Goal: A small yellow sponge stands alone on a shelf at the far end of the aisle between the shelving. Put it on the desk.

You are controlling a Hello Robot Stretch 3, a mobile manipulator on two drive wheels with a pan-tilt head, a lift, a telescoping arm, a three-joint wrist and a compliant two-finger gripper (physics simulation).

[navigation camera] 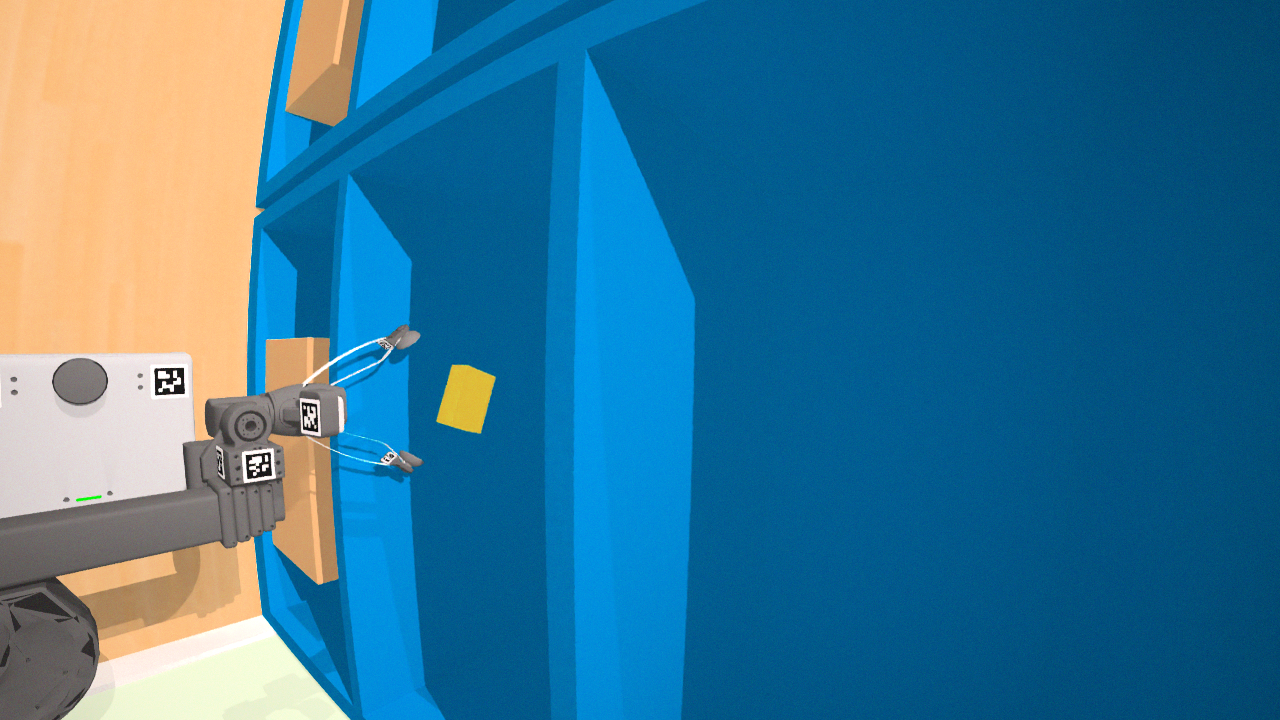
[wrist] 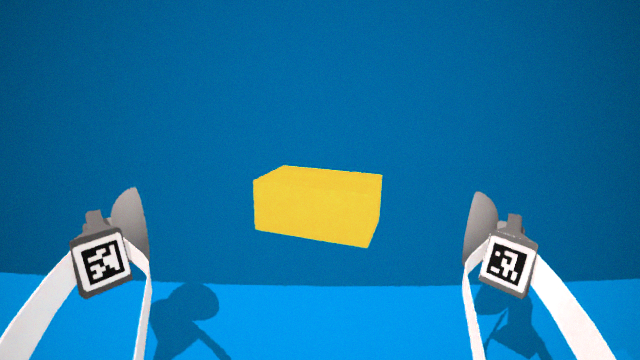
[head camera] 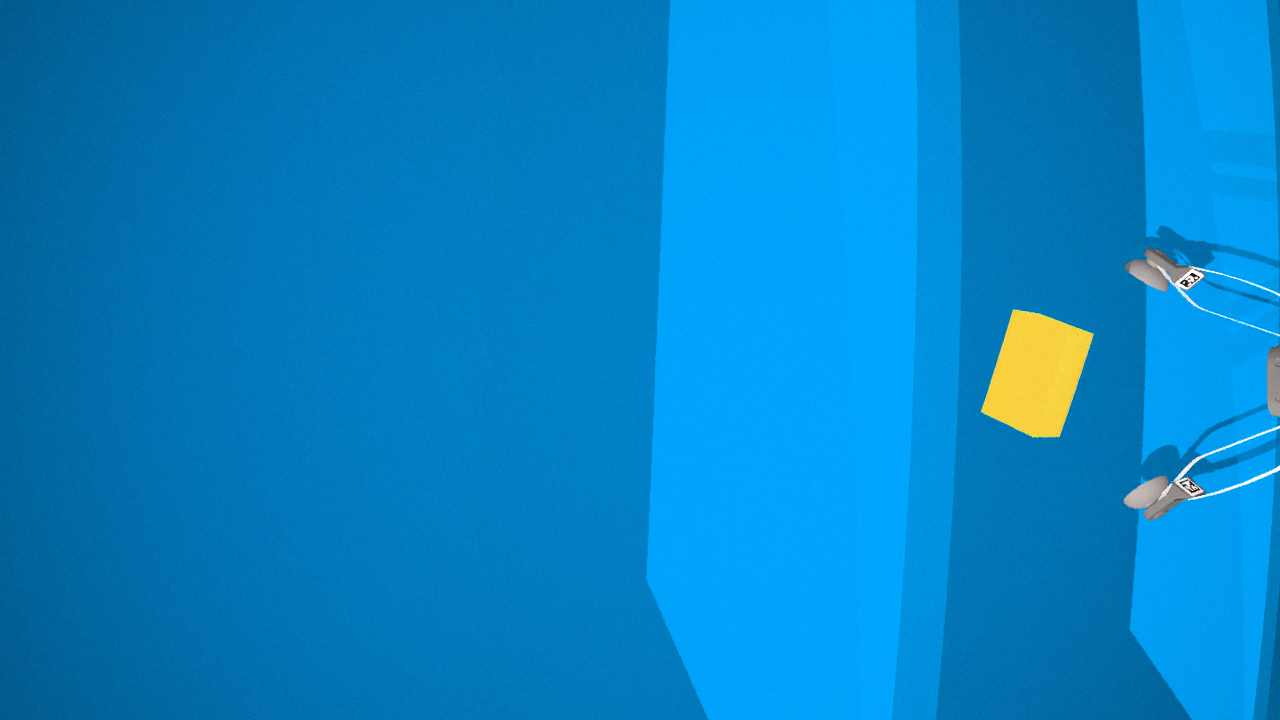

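Where they show: gripper, fingertip midpoint: (navigation camera: 418, 398) (head camera: 1129, 383); robot's base, origin of the base link: (navigation camera: 82, 379).
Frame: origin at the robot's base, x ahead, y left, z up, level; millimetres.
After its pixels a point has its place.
Observation:
The yellow sponge (head camera: 1038, 374) @[y -499, x -27, z 578 mm] (navigation camera: 466, 399) @[y -499, x -27, z 579 mm] (wrist: 315, 206) shows as a tilted block against the dark blue back panel, beyond the edge of the light blue shelf board (head camera: 1172, 573) @[y -385, x 140, z 533 mm] (navigation camera: 375, 573) @[y -341, x -291, z 534 mm] (wrist: 320, 325). Whether it touches the board I cannot tell. My gripper (head camera: 1145, 385) @[y -406, x -19, z 585 mm] (navigation camera: 409, 399) @[y -406, x -19, z 585 mm] (wrist: 308, 217) @[y -406, x -19, z 585 mm] is open and empty. Its fingers are spread wide over the board and point towards the sponge. The sponge lies ahead of the fingertips, roughly midway between them in the wrist view, and appears apart from both. The desk does not show in these views.
A higher shelf board (head camera: 769, 268) @[y -397, x -65, z 991 mm] (navigation camera: 626, 358) @[y -371, x 47, z 991 mm] runs above the sponge's compartment. A brown box (navigation camera: 299, 528) @[y -315, x -282, z 272 mm] stands in the compartment below, and another brown box (navigation camera: 317, 71) @[y -334, x 600, z 264 mm] in the neighbouring unit. Wooden floor (navigation camera: 116, 179) @[y -45, x 385, z 0 mm] lies beside the shelving, with a pale green wall (navigation camera: 214, 685) @[y -141, x -574, z 200 mm] at one end.

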